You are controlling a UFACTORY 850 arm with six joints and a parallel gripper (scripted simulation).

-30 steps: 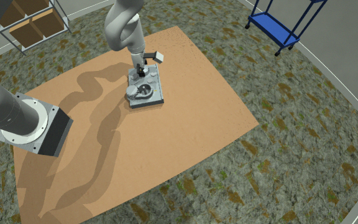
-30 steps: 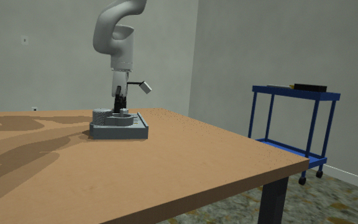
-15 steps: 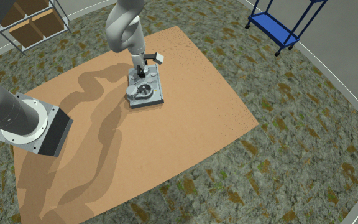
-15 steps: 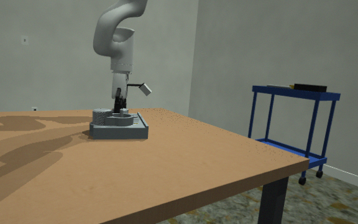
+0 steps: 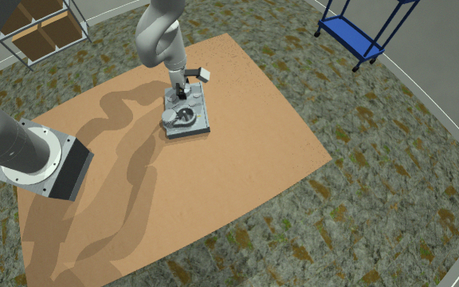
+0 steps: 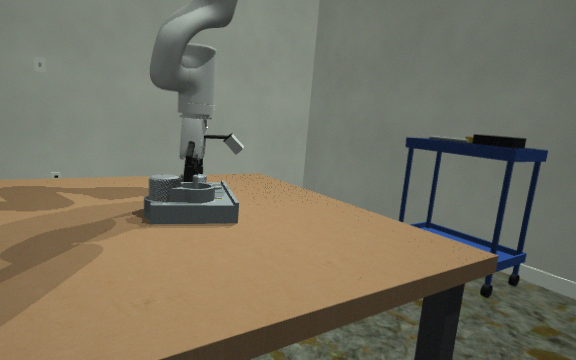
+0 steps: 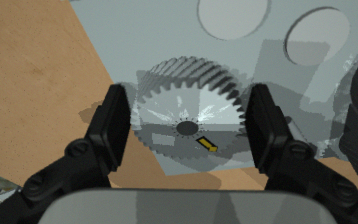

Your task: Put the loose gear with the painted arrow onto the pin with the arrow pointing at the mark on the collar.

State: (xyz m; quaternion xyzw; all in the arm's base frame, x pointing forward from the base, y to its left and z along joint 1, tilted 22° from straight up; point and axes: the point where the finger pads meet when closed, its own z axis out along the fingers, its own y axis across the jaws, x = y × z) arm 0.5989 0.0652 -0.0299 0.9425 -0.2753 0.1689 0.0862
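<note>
Right now my hand is right at the loose gear. The rest, counted from my hand: grey pin: 8 cm behind, 5 cm to the right, 1 cm below.
</note>
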